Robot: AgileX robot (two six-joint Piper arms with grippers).
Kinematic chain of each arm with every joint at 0, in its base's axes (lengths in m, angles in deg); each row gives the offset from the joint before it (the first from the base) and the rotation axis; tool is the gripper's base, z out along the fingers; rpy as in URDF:
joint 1: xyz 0 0 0.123 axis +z
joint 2: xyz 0 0 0 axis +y
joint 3: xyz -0.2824 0 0.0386 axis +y
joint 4: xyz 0.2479 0 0.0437 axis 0.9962 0 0.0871
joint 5: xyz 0 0 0 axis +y
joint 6: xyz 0.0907 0 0.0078 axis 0.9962 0 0.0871
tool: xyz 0 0 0 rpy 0 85 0
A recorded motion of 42 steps. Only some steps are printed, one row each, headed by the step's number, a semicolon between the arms.
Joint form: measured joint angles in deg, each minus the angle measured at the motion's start. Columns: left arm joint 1, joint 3, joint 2, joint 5, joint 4, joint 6; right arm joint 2, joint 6, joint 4, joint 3, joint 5, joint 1.
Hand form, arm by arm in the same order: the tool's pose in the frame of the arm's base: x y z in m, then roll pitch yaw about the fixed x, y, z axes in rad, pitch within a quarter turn. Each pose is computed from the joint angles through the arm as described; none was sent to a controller.
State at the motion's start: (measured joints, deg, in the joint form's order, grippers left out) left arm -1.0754 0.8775 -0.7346 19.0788 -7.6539 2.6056; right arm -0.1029 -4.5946 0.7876 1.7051 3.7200 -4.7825
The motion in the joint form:
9: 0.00 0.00 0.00 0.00 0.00 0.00; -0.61 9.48 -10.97 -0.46 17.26 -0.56
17: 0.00 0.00 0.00 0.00 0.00 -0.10; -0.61 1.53 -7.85 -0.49 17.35 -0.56
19: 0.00 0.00 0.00 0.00 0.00 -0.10; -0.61 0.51 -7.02 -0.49 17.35 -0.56
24: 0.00 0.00 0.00 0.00 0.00 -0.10; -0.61 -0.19 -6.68 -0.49 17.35 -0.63
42: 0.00 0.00 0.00 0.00 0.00 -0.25; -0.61 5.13 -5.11 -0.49 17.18 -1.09
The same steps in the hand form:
9: 0.0532 -0.0050 0.1788 -2.7906 1.3093 -2.8430; 0.0519 -0.0107 0.1740 -2.8123 1.2720 -2.9574
17: 0.0532 -0.0050 0.1788 -2.7845 1.3087 -2.8366; 0.0520 -0.0089 0.1738 -2.5915 1.2330 -2.7045
19: 0.0532 -0.0050 0.1788 -2.7845 1.3087 -2.8366; 0.0521 -0.0084 0.1737 -2.5858 1.2310 -2.6930
24: 0.0532 -0.0050 0.1788 -2.7845 1.3087 -2.8366; 0.0521 -0.0083 0.1737 -2.5718 1.2276 -2.6771
42: 0.0532 -0.0050 0.1788 -2.7754 1.3078 -2.8272; 0.0522 -0.0078 0.1739 -2.9105 1.2776 -3.0311

